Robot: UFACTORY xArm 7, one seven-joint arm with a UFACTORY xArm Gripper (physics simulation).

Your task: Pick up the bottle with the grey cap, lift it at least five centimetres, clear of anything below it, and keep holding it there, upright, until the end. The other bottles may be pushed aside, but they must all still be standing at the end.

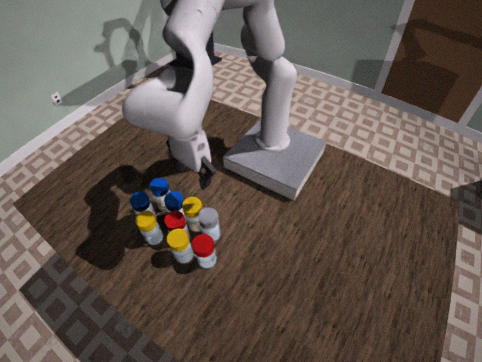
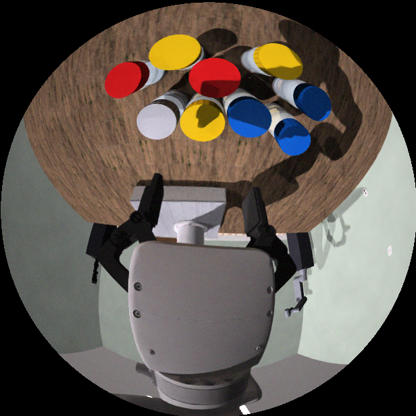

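Seen in the pictures: gripper, fingertip midpoint: (image 1: 193, 177); arm's base, link origin: (image 1: 272, 140).
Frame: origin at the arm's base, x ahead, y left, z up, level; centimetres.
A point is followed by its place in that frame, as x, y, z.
Observation:
The bottle with the grey cap (image 1: 209, 224) {43.3, 5.6, 5.2} (image 2: 157, 121) stands upright at the edge of a group of bottles. A yellow-capped bottle (image 1: 192, 207) {41.9, -1.5, 5.3} (image 2: 202, 121) stands close beside it, and a red-capped bottle (image 1: 204, 246) {49.1, 8.6, 5.3} (image 2: 123, 80) stands on another side of it. A second red-capped bottle (image 1: 175, 222) {48.2, -2.1, 5.3} (image 2: 215, 77) is in the middle of the group. My gripper (image 1: 208, 179) (image 2: 206, 188) is open and empty, above the wooden surface on the robot-base side of the group, apart from the bottles.
Two more yellow-capped bottles (image 1: 179, 242) {52.0, 2.7, 5.4} (image 1: 147, 222) {52.7, -8.3, 5.3} and three blue-capped bottles (image 1: 160, 187) {42.0, -13.9, 5.4} (image 1: 140, 202) {49.3, -14.9, 5.3} (image 1: 174, 201) {43.3, -7.0, 5.3} stand in the group. The grey base block (image 1: 265, 172) {15.6, 6.2, 0.4} (image 2: 175, 194) lies behind the gripper on the wooden surface (image 1: 310, 270) {35.1, 33.4, -5.2}.

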